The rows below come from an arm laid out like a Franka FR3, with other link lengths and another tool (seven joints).
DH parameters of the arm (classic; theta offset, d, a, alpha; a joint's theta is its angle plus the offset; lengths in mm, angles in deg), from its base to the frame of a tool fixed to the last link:
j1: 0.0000 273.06 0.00 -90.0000
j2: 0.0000 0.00 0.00 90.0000
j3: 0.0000 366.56 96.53 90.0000
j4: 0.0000 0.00 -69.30 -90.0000
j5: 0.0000 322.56 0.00 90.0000
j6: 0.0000 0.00 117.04 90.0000
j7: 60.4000 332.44 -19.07 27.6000
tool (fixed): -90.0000 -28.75 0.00 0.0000
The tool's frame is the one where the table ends.
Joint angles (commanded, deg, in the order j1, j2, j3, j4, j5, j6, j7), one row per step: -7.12 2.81 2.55 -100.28 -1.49 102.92 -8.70; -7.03 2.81 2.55 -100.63 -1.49 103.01 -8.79; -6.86 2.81 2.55 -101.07 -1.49 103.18 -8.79; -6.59 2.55 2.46 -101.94 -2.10 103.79 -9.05; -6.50 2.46 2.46 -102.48 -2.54 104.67 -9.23; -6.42 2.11 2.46 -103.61 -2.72 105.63 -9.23; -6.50 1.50 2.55 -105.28 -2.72 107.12 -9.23; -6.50 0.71 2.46 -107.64 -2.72 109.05 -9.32; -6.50 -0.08 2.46 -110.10 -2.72 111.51 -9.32; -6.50 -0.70 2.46 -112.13 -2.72 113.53 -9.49
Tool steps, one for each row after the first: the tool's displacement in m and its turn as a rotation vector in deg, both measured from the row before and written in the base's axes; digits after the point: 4 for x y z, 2 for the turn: -0.0014 0.0009 -0.0024 0.02 0.26 0.18; -0.0014 0.0017 -0.0030 0.02 0.27 0.17; -0.0019 -0.0012 -0.0030 -0.60 0.05 0.61; 0.0015 -0.0013 -0.0017 -0.45 -0.39 0.42; -0.0015 0.0001 -0.0035 -0.19 -0.17 0.17; -0.0020 0.0005 -0.0042 -0.03 -0.43 0.08; -0.0040 -0.0003 -0.0070 -0.03 -0.35 0.09; -0.0020 0.0006 -0.0068 -0.05 -0.78 0.11; -0.0019 0.0004 -0.0059 -0.04 -0.60 0.26
